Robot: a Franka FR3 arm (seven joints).
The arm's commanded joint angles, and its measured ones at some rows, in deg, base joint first. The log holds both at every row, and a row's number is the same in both.
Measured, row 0:
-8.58, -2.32, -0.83, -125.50, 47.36, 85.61, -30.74
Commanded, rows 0 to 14:
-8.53, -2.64, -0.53, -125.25, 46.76, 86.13, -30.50
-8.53, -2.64, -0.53, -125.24, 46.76, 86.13, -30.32
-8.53, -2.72, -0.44, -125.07, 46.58, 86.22, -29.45
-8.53, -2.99, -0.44, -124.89, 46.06, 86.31, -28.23
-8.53, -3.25, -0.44, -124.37, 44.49, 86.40, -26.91
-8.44, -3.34, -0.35, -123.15, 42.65, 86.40, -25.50
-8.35, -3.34, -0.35, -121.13, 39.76, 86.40, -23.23
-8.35, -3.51, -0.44, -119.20, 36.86, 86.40, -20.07
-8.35, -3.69, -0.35, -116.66, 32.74, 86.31, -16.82
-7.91, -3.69, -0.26, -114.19, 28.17, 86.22, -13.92
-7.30, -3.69, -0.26, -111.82, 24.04, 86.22, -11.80
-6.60, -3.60, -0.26, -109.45, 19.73, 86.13, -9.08
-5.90, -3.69, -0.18, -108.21, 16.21, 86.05, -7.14
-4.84, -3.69, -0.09, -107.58, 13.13, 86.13, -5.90
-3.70, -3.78, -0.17, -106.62, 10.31, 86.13, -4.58
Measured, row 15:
-6.35, -3.86, -0.41, -109.32, 17.08, 85.95, -8.97
